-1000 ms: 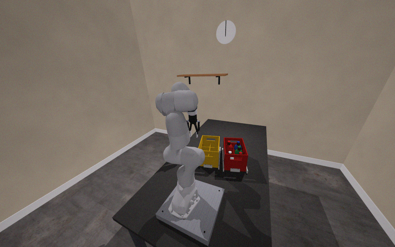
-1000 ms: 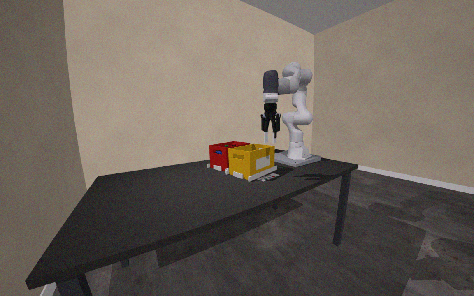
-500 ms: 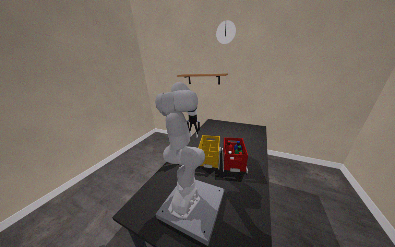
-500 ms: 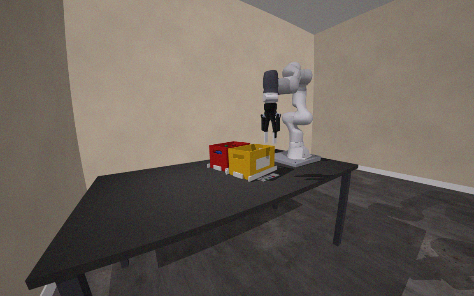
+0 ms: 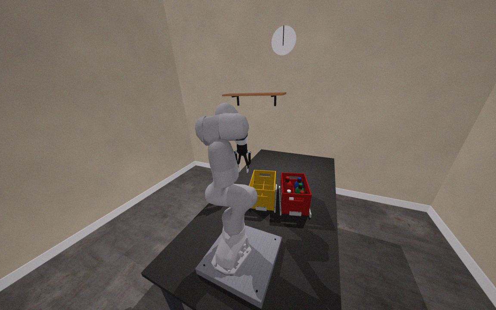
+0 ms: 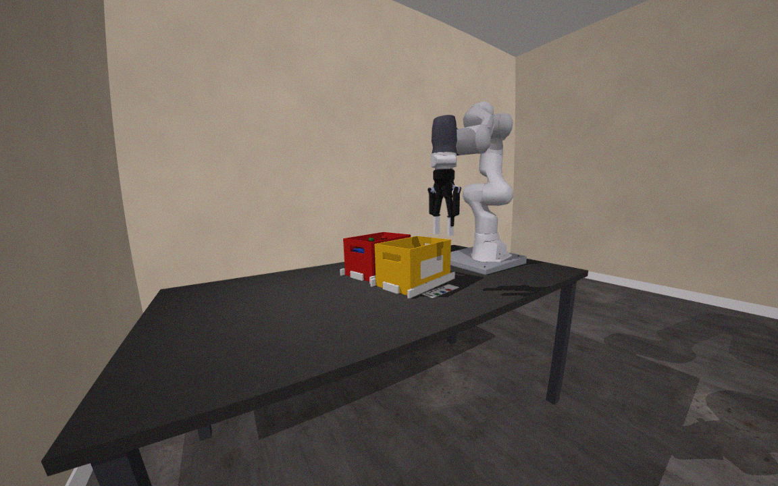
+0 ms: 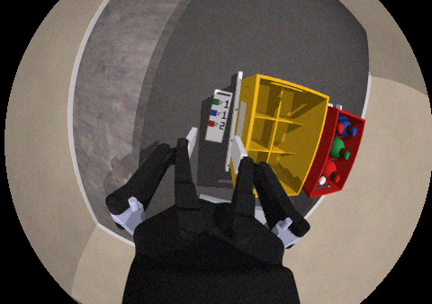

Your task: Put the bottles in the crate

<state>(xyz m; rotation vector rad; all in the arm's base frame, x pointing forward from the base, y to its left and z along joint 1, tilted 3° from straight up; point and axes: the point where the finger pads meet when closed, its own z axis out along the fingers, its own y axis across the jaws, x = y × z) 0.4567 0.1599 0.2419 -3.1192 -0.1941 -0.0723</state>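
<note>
Right now my hand is 70 mm short of the green-labelled bottle, 430 mm to the left of it and 160 mm above it. From my hand the other things lie so: white-capped bottle: 40 mm behind, 360 mm to the right, 160 mm below; then yellow crate: 10 mm ahead, 160 mm to the right, 170 mm below; then pick list: 10 mm to the right, 250 mm below.
</note>
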